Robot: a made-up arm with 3 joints. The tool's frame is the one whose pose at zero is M. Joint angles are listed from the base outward.
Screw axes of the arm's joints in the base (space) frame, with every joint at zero. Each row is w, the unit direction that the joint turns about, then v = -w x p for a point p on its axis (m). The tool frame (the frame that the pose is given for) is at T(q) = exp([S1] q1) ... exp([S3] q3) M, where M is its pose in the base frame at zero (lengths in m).
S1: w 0 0 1 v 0.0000 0.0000 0.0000
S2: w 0 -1 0 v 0.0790 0.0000 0.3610
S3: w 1 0 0 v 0.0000 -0.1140 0.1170
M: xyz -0.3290 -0.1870 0.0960 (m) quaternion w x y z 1 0 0 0
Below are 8 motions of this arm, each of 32 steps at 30 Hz.
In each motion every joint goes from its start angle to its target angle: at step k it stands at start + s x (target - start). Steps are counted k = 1, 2, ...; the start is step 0. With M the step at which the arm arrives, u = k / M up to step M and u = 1 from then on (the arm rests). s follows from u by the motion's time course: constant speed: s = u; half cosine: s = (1 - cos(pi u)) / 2; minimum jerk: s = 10 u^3 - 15 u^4 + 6 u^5.
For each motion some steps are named. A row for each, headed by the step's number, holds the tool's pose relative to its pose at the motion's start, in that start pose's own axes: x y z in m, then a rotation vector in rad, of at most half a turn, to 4 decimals.
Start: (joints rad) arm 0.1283 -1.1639 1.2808
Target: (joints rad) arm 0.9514 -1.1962 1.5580
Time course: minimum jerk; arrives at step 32
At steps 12, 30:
12: 0.0336 0.0301 0.1273 -0.1322 0.0880 0.0135
30: 0.1612 0.2277 0.3999 -0.4851 0.3093 0.0170

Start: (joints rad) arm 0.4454 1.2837 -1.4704
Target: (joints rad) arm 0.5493 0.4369 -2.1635
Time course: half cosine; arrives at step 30
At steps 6, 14, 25, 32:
6: -0.0097 0.0152 0.0016 -0.0568 0.0023 0.0809
14: -0.0659 0.0620 0.0020 -0.2650 -0.0423 0.3784
25: -0.1840 0.0816 -0.0159 -0.5350 -0.2387 0.7655
32: -0.2023 0.0787 -0.0205 -0.5694 -0.2778 0.8151

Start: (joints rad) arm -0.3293 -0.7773 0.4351
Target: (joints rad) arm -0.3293 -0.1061 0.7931
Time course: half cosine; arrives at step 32
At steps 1, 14, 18, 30, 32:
1: 0.0001 -0.0002 0.0000 0.0009 -0.0015 0.0007
14: 0.0137 -0.0250 -0.0027 0.1432 -0.2363 0.1313
18: 0.0240 -0.0354 -0.0034 0.2110 -0.3442 0.2073
30: 0.0517 -0.0517 -0.0011 0.3414 -0.5467 0.3841
32: 0.0525 -0.0520 -0.0010 0.3444 -0.5514 0.3888

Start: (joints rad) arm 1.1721 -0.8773 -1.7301
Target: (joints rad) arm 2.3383 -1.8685 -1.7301
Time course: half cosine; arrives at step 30
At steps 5, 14, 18, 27, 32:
5: -0.0146 0.0125 -0.0354 -0.0617 -0.0578 0.0579
14: -0.0599 0.0279 -0.2645 -0.4689 -0.3049 0.3902
18: -0.0547 -0.0069 -0.3913 -0.7240 -0.3743 0.5643
27: -0.0088 -0.1164 -0.5573 -1.1530 -0.3787 0.8074
32: -0.0038 -0.1270 -0.5675 -1.1868 -0.3734 0.8239

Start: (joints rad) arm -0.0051 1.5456 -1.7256
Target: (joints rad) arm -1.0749 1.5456 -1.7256
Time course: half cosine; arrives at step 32
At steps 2, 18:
2: 0.0000 0.0007 0.0022 -0.0103 0.0003 0.0000
18: 0.0025 0.0838 0.1160 -0.6391 0.0159 0.0025

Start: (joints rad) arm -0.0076 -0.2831 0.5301
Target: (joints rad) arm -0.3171 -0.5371 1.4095
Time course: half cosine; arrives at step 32
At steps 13, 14, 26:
13: -0.0412 -0.0304 -0.0631 0.3470 0.0038 -0.1382
14: -0.0476 -0.0328 -0.0733 0.3941 0.0012 -0.1568
26: -0.1236 -0.0244 -0.2036 0.9073 -0.0751 -0.3534

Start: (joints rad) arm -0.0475 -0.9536 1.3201
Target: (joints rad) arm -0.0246 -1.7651 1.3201
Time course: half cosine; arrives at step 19
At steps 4, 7, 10, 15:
4: -0.0175 -0.0016 0.0009 -0.0020 0.0225 -0.0826
7: -0.0498 -0.0006 0.0037 -0.0060 0.0634 -0.2344
10: -0.0893 0.0076 0.0091 -0.0115 0.1137 -0.4243
15: -0.1425 0.0331 0.0205 -0.0203 0.1852 -0.7019

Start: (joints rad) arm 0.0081 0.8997 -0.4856
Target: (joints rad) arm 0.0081 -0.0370 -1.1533
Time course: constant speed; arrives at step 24
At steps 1, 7, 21, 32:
1: 0.0009 0.0065 0.0007 -0.0278 0.0343 0.0187
7: 0.0027 0.0462 0.0015 -0.1935 0.2284 0.1506
21: -0.0326 0.1338 -0.0083 -0.5508 0.5920 0.5830
32: -0.0484 0.1487 -0.0087 -0.6174 0.6507 0.6966

